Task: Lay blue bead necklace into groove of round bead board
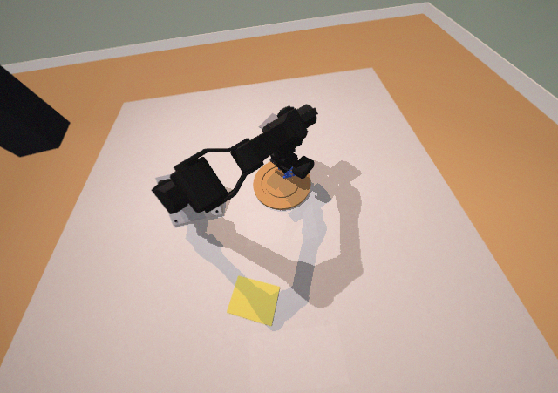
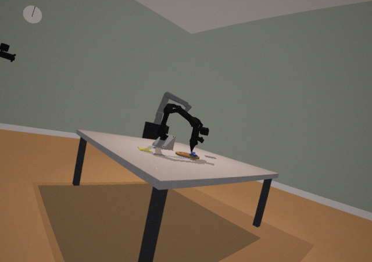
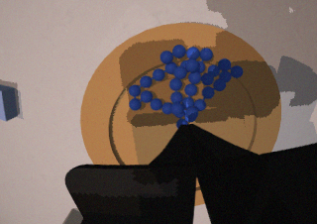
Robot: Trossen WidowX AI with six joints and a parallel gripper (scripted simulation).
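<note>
Right now the round bead board is 2 cm behind my gripper tip, 2 cm to the right of it and 3 cm below it. Also, from my gripper tip: yellow square patch: 18 cm behind, 34 cm to the right, 4 cm below; then flat grey tile: 2 cm ahead, 29 cm to the left, 4 cm below; then light blue cube: 11 cm behind, 18 cm to the left, 3 cm below.
</note>
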